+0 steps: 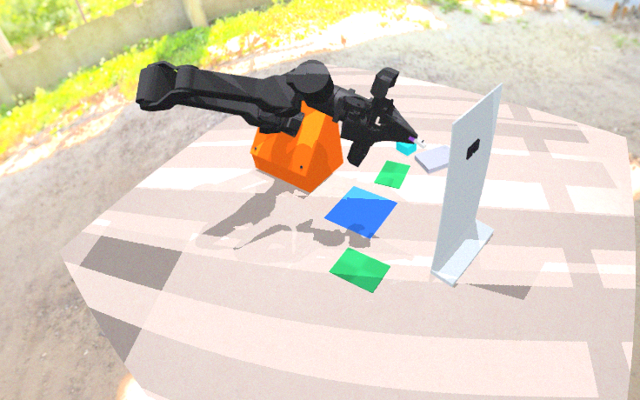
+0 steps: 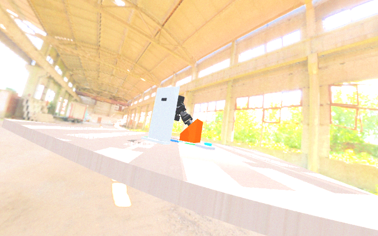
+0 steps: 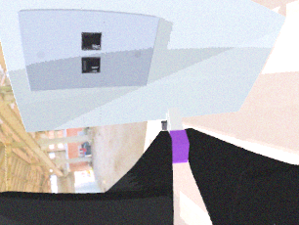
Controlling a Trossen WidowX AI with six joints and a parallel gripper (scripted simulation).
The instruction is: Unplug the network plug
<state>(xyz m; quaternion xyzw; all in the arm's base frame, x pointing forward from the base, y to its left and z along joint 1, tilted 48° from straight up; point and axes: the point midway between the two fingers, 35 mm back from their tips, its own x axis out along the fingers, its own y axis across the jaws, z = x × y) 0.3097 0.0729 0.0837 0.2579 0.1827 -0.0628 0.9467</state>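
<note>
The blue square is 21 cm below my gripper tip, 11 cm behind it and 3 cm to the right of it. Round my gripper tip: pale flat plate (23 cm to the left, 21 cm below, 6 cm behind); cyan cube (22 cm to the left, 20 cm below, 15 cm behind); grey upright panel (12 cm ahead, 6 cm below, 1 cm to the right).
</note>
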